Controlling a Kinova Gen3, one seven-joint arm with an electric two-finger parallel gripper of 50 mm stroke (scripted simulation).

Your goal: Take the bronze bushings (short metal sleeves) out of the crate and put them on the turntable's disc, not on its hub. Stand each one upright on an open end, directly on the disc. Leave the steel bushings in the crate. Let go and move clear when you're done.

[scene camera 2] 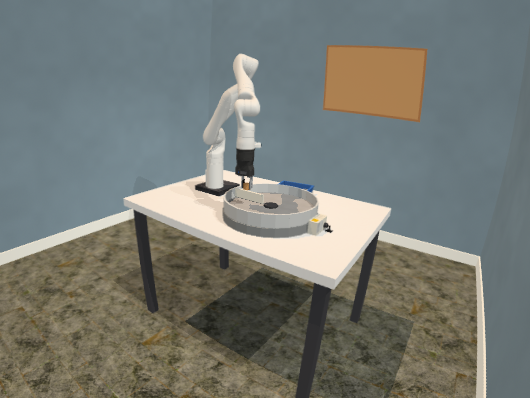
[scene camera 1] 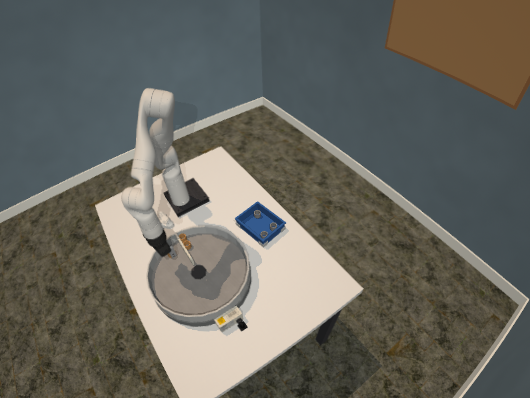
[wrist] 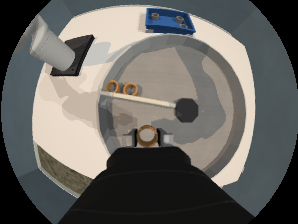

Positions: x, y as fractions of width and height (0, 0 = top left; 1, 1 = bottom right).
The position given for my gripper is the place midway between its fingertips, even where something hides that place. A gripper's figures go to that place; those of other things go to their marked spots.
Labels:
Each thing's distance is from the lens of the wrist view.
my gripper (wrist: 0.49, 0.60): 0.18 m
blue crate (wrist: 0.55, 0.11): 0.42 m

